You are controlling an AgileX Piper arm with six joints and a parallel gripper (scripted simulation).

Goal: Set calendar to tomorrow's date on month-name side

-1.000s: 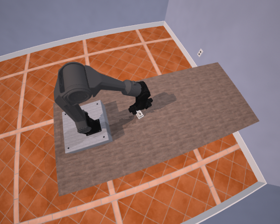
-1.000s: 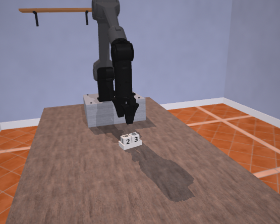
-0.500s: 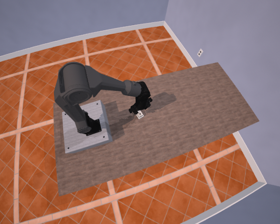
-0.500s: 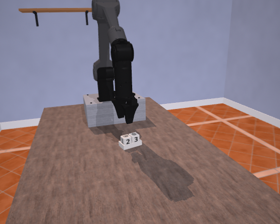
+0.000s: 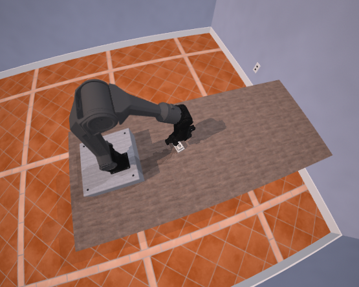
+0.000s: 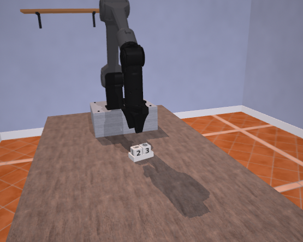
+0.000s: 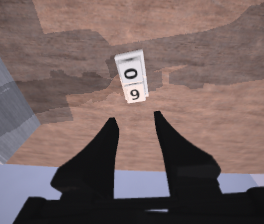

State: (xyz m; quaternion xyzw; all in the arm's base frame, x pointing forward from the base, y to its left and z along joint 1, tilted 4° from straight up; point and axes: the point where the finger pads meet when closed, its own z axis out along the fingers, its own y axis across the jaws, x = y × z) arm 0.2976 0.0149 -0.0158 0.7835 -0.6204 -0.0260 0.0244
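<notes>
My gripper is now 20 mm to the right of the white calendar tray and 100 mm above it.
</notes>
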